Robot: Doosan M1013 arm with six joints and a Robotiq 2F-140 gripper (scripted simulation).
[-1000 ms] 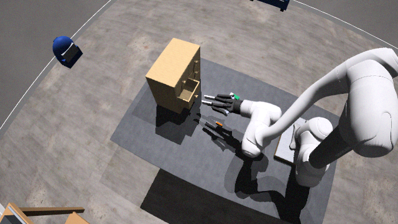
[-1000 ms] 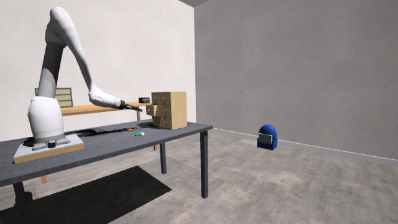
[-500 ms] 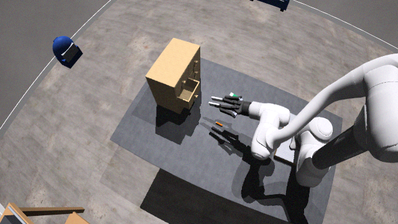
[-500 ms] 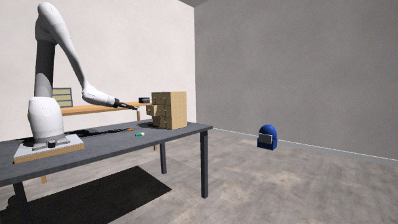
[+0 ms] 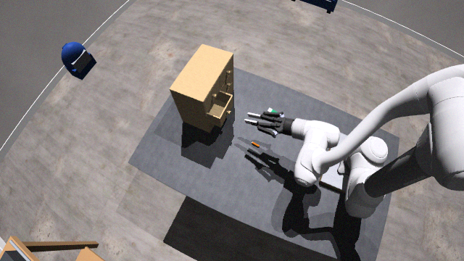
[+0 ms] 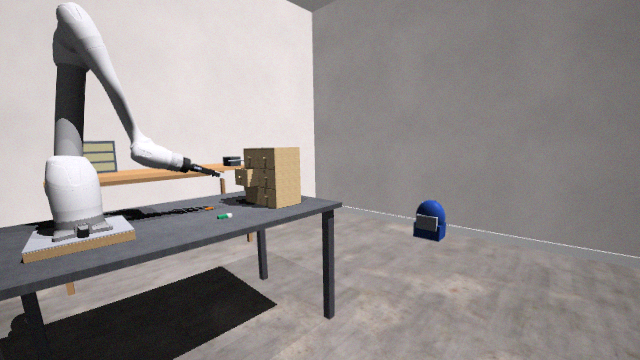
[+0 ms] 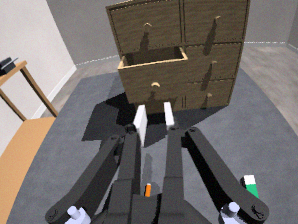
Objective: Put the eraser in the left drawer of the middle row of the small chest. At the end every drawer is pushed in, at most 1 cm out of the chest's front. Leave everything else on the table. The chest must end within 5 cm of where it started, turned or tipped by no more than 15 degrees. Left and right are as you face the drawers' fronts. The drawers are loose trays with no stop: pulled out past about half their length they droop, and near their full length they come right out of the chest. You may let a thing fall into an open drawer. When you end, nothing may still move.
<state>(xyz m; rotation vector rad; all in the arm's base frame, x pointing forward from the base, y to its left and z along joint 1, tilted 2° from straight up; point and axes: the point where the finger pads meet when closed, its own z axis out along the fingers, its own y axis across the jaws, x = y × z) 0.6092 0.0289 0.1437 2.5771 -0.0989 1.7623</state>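
The eraser is 70 mm behind my hand, 180 mm to the right of it and 180 mm below it. Round my hand: small orange stick (40 mm behind, 40 mm to the left, 180 mm below).
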